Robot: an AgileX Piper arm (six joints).
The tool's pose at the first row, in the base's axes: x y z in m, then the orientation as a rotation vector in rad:
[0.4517, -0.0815, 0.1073, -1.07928, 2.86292, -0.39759]
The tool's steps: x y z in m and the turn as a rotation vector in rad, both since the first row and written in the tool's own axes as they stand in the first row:
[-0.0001, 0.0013, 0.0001, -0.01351, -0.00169, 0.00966]
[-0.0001, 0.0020, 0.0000, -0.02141, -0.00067, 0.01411]
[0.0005, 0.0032, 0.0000, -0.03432, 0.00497, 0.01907]
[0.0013, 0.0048, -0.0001, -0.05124, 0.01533, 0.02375]
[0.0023, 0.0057, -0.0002, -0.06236, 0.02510, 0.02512]
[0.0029, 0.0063, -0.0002, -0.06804, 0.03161, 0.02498]
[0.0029, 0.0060, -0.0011, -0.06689, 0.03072, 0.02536]
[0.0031, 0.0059, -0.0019, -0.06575, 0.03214, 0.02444]
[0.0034, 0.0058, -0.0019, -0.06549, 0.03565, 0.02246]
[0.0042, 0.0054, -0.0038, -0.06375, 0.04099, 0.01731]
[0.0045, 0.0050, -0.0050, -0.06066, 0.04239, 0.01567]
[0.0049, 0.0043, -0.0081, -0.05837, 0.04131, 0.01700]
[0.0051, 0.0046, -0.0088, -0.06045, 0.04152, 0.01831]
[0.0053, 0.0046, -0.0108, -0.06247, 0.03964, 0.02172]
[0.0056, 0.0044, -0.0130, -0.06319, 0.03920, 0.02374]
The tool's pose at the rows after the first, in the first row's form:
[0.4510, -0.0805, 0.1069, -1.06697, 2.87235, -0.37713]
[0.4505, -0.0800, 0.1068, -1.06172, 2.87904, -0.36651]
[0.4493, -0.0795, 0.1065, -1.05692, 2.89241, -0.35179]
[0.4476, -0.0789, 0.1062, -1.05353, 2.91169, -0.33435]
[0.4463, -0.0788, 0.1061, -1.05409, 2.92624, -0.32477]
[0.4454, -0.0788, 0.1060, -1.05577, 2.93466, -0.32086]
[0.4455, -0.0788, 0.1069, -1.05494, 2.93348, -0.32191]
[0.4453, -0.0789, 0.1077, -1.05630, 2.93381, -0.32450]
[0.4451, -0.0791, 0.1078, -1.05960, 2.93598, -0.32724]
[0.4445, -0.0795, 0.1097, 1.06638, -2.93426, 0.33306]
[0.4444, -0.0797, 0.1110, 1.06825, -2.93252, 0.33837]
[0.4441, -0.0798, 0.1142, 1.06714, -2.93469, 0.34128]
[0.4437, -0.0796, 0.1148, 1.06499, -2.93503, 0.33821]
[0.4432, -0.0793, 0.1167, -1.06067, 2.93774, -0.33415]
[0.4428, -0.0791, 0.1189, -1.05769, 2.93853, -0.33272]

